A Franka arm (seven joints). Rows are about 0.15 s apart.
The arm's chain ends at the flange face. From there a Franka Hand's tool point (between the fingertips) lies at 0.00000 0.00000 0.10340 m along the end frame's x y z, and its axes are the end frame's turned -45 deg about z.
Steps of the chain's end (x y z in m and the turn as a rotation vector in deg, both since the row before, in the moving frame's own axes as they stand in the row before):
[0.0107, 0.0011, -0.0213, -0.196, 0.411, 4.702]
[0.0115, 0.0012, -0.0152, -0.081, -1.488, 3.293]
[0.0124, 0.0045, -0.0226, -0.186, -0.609, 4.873]
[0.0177, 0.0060, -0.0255, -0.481, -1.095, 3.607]
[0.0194, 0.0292, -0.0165, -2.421, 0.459, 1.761]
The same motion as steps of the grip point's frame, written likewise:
[0.0070, 0.0091, -0.0213, -0.429, 0.152, 4.702]
[0.0053, 0.0071, -0.0152, 0.995, -1.109, 3.293]
[0.0046, 0.0114, -0.0226, 0.299, -0.562, 4.873]
[0.0063, 0.0159, -0.0255, 0.434, -1.114, 3.607]
[-0.0095, 0.0380, -0.0166, -2.036, -1.387, 1.761]

